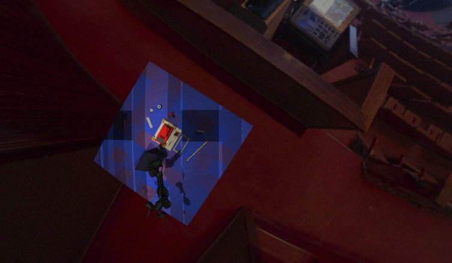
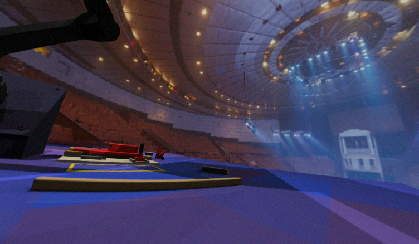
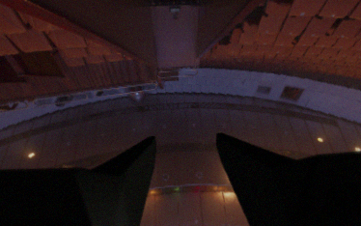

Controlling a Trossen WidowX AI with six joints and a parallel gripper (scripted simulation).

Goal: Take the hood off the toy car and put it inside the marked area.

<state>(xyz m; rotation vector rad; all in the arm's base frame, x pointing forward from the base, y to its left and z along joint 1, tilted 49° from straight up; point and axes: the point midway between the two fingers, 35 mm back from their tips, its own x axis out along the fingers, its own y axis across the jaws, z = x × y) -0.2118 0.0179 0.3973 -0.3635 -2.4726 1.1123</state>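
My gripper tip is now 59 cm short of the long tan stick, 3 cm to the left of it and 38 cm above it. Also, from my gripper tip: short grey bar: 78 cm ahead, 4 cm to the left, 38 cm below; grey strip: 58 cm ahead, 55 cm to the left, 38 cm below.
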